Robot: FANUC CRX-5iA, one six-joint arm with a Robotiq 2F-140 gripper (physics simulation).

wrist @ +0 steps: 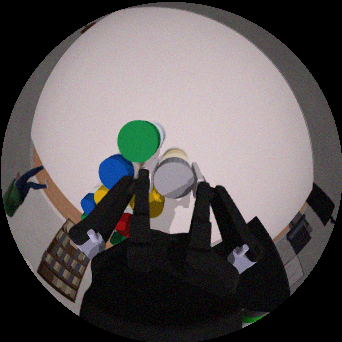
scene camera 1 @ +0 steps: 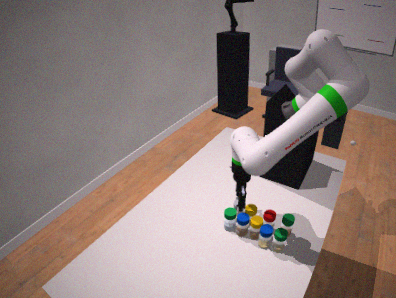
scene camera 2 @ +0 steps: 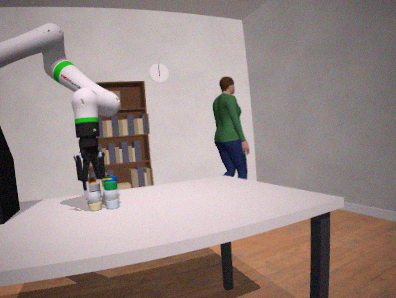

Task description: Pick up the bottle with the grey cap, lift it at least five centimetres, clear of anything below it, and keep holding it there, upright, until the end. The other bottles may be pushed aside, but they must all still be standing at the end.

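Places are measured from the arm's base along level axes (x ahead, y left, z up), in centimetres.
Where they show: gripper, fingertip midpoint: (wrist: pixel 174 167) (scene camera 1: pixel 238 210) (scene camera 2: pixel 94 196); arm's base, link origin: (scene camera 1: pixel 291 115).
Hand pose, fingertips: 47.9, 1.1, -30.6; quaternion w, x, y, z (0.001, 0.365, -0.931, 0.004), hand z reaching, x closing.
Each offset is from my fingertips to the centre of the thing, as dx, dy, dz. Level surfaces: height alone.
The bottle with the grey cap @(-0.1, +0.1, -0.1) (scene camera 2: pixel 94 187) (wrist: pixel 174 178) stands upright on the table, its base level with its neighbour's. In scene camera 1 it is mostly hidden behind the fingers. My gripper (scene camera 1: pixel 240 205) (scene camera 2: pixel 93 190) (wrist: pixel 174 167) points down and is shut on this bottle, one finger on each side near the cap. A green-capped bottle @(+6.9, +0.1, -0.1) (scene camera 1: pixel 230 219) (scene camera 2: pixel 111 194) (wrist: pixel 139 141) stands close beside it. A blue-capped bottle @(+6.2, +6.4, -0.1) (scene camera 1: pixel 243 220) (wrist: pixel 116 171) and a yellow-capped bottle @(-0.5, +6.1, -0.1) (scene camera 1: pixel 251 209) (wrist: pixel 156 202) stand near the left finger in the wrist view.
A red-capped bottle @(-2.4, +14.7, -0.1) (scene camera 1: pixel 270 216) (wrist: pixel 123 224), another yellow-capped bottle @(+4.2, +12.1, -0.1) (scene camera 1: pixel 256 222), another blue-capped bottle @(+5.9, +18.1, -0.1) (scene camera 1: pixel 266 231) and two green-capped bottles, one nearer @(+4.1, +24.1, -0.1) (scene camera 1: pixel 280 235) and one farther @(-5.2, +22.7, -0.1) (scene camera 1: pixel 288 220), stand upright in the group on the white table @(dz -5.3) (scene camera 1: pixel 150 240) (scene camera 2: pixel 225 210).
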